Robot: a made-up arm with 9 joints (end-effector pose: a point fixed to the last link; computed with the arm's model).
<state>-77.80 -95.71 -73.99 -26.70 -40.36 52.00 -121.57 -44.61 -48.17</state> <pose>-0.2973 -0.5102 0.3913 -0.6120 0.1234 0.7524 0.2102</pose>
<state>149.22 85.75 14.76 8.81 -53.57 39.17 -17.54 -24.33 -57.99</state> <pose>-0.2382 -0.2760 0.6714 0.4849 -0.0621 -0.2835 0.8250</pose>
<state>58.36 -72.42 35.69 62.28 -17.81 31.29 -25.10 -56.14 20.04</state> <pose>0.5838 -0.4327 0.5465 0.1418 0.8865 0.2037 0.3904</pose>
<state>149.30 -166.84 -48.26 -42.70 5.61 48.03 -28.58 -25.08 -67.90</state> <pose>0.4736 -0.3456 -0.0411 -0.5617 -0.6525 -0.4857 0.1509</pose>
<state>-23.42 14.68 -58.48 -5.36 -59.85 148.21 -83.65 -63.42 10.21</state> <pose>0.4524 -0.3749 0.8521 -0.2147 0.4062 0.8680 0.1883</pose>
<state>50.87 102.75 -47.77 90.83 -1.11 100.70 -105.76 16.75 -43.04</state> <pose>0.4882 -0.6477 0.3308 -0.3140 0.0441 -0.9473 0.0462</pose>
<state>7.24 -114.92 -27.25 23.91 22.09 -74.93 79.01 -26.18 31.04</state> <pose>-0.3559 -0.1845 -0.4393 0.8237 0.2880 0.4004 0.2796</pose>
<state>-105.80 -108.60 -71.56 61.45 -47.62 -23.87 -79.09 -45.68 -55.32</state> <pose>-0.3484 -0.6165 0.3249 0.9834 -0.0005 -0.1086 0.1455</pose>
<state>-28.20 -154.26 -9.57 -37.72 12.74 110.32 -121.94 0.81 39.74</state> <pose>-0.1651 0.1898 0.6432 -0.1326 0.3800 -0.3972 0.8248</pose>
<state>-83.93 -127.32 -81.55 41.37 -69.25 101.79 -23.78 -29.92 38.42</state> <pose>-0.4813 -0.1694 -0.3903 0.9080 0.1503 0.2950 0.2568</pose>
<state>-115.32 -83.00 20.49 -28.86 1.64 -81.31 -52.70 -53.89 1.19</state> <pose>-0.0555 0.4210 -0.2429 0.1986 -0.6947 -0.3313 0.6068</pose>
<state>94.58 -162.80 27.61 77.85 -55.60 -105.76 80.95 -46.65 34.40</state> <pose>-0.4266 -0.3632 0.7241 0.6140 0.6180 -0.3469 0.3474</pose>
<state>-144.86 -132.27 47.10 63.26 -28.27 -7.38 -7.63 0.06 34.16</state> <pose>-0.1765 -0.2316 -0.6052 -0.2186 -0.8349 -0.2249 0.4523</pose>
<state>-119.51 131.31 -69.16 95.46 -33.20 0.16 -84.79 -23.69 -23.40</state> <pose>-0.1465 0.1650 -0.0114 -0.4792 0.3999 -0.4359 0.6484</pose>
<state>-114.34 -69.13 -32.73 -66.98 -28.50 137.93 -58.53 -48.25 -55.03</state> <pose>-0.5243 -0.6497 0.5882 -0.6923 0.2035 0.6874 0.0828</pose>
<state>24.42 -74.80 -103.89 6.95 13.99 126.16 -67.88 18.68 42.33</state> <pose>0.4974 0.3550 0.5173 -0.3144 0.7014 0.4964 0.4034</pose>
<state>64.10 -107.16 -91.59 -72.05 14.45 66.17 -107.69 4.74 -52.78</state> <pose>0.1111 -0.6313 0.2827 0.5614 0.1593 0.6439 0.4948</pose>
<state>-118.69 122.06 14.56 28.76 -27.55 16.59 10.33 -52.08 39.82</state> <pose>0.5152 -0.4064 0.1142 0.1475 -0.1474 0.9400 0.2700</pose>
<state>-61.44 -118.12 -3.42 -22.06 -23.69 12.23 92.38 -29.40 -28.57</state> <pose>0.0535 -0.3745 -0.4050 0.5739 -0.0058 0.8034 0.1584</pose>
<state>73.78 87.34 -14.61 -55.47 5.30 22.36 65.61 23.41 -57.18</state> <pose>0.0569 -0.3089 0.8605 0.1800 0.2867 -0.3397 0.8775</pose>
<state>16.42 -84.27 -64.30 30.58 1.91 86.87 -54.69 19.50 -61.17</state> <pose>0.5739 -0.0354 0.3650 0.4158 0.5684 0.6884 0.1736</pose>
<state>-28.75 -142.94 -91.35 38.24 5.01 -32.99 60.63 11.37 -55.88</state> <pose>-0.4417 -0.6701 0.4093 0.8153 0.1845 -0.2306 0.4980</pose>
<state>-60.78 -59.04 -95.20 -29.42 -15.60 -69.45 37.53 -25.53 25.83</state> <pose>-0.3518 0.6147 -0.0405 0.4016 -0.4855 -0.6092 0.4816</pose>
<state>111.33 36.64 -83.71 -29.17 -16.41 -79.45 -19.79 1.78 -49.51</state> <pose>0.7660 -0.7726 -0.0439 -0.4822 0.0787 -0.8653 0.1118</pose>
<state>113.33 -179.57 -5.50 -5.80 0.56 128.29 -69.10 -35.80 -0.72</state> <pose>0.0911 -0.8565 -0.3146 -0.3816 -0.7416 0.3389 0.4354</pose>
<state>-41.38 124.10 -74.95 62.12 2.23 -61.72 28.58 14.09 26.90</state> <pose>-0.7622 -0.3525 0.4275 0.7403 0.0024 -0.4721 0.4787</pose>
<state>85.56 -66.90 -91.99 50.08 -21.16 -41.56 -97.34 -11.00 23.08</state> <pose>-0.3572 -0.4167 0.3916 0.1926 0.2390 0.1039 0.9460</pose>
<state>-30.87 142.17 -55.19 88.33 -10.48 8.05 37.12 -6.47 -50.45</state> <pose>-0.1656 0.1080 -0.2447 0.2599 -0.8535 -0.0295 0.4506</pose>
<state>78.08 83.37 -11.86 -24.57 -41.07 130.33 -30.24 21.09 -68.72</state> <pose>-0.2189 -0.4714 -0.2852 0.4441 -0.7742 0.2319 0.3868</pose>
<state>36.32 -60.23 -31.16 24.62 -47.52 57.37 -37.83 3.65 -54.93</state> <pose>0.3114 -0.1061 0.7366 0.0616 0.5293 0.6675 0.5200</pose>
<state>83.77 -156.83 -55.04 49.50 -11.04 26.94 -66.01 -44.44 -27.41</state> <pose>0.4979 -0.1268 -0.1441 -0.2647 -0.8772 -0.2438 0.3180</pose>
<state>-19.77 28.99 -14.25 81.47 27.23 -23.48 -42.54 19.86 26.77</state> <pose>-0.0396 -0.8246 0.2832 0.6913 0.3034 0.3883 0.5284</pose>
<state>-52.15 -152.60 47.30 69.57 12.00 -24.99 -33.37 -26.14 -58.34</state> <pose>-0.4628 0.2927 0.1387 -0.3566 0.2455 0.1287 0.8922</pose>
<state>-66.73 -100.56 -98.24 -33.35 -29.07 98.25 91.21 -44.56 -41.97</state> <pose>-0.2768 -0.6457 0.2525 0.6398 0.5290 0.4739 0.2936</pose>
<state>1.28 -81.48 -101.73 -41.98 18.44 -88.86 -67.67 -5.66 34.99</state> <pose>-0.2685 0.3853 -0.3183 0.5860 -0.6216 -0.0812 0.5134</pose>
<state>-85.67 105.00 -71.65 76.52 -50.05 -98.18 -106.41 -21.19 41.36</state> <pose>-0.8613 -0.2138 0.3422 -0.9875 -0.0035 -0.0139 0.1569</pose>
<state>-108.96 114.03 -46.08 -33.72 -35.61 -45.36 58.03 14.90 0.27</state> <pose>-0.6178 -0.5516 0.7432 -0.1781 -0.0733 0.2530 0.9481</pose>
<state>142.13 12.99 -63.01 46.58 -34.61 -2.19 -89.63 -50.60 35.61</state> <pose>0.0602 -0.0727 0.4681 0.1305 0.4514 -0.5458 0.6938</pose>
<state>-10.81 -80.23 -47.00 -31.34 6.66 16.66 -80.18 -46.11 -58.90</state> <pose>-0.3264 -0.4069 0.3524 -0.2384 0.1464 0.8329 0.4776</pose>
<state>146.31 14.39 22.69 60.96 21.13 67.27 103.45 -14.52 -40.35</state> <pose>-0.2299 -0.1501 0.3868 0.0313 0.2770 -0.2721 0.9210</pose>
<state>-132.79 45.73 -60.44 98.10 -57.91 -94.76 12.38 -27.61 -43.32</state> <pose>-0.3427 -0.3169 -0.6235 0.5184 -0.6595 0.4954 0.2255</pose>
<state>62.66 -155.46 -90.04 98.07 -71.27 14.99 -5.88 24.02 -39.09</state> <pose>0.5007 0.0113 0.2253 -0.3303 -0.1939 -0.8411 0.3818</pose>
